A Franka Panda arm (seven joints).
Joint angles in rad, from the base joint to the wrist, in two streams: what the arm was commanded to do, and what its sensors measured. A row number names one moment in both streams.
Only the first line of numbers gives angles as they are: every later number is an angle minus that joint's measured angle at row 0.
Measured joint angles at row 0:
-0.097 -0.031 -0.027 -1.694 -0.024 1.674 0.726
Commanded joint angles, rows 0 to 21:
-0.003 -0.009 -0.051 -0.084 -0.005 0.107 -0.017
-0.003 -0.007 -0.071 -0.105 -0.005 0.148 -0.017
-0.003 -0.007 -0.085 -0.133 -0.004 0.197 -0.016
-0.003 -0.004 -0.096 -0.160 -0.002 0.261 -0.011
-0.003 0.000 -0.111 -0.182 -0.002 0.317 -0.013
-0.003 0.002 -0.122 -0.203 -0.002 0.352 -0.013
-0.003 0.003 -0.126 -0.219 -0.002 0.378 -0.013
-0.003 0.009 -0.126 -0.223 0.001 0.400 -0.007
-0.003 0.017 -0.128 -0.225 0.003 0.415 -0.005
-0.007 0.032 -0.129 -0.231 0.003 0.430 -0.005
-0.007 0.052 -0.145 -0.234 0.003 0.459 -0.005
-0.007 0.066 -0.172 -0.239 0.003 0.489 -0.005
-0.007 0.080 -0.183 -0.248 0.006 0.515 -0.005
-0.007 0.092 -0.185 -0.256 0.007 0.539 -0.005
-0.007 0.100 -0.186 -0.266 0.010 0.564 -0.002
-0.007 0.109 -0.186 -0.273 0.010 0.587 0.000
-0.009 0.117 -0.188 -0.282 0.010 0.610 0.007
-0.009 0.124 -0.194 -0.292 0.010 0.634 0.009
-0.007 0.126 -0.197 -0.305 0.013 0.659 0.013
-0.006 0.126 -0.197 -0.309 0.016 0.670 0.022
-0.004 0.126 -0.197 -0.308 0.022 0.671 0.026
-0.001 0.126 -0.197 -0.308 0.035 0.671 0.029
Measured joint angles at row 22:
-0.007 0.136 -0.194 -0.295 0.001 0.644 0.016
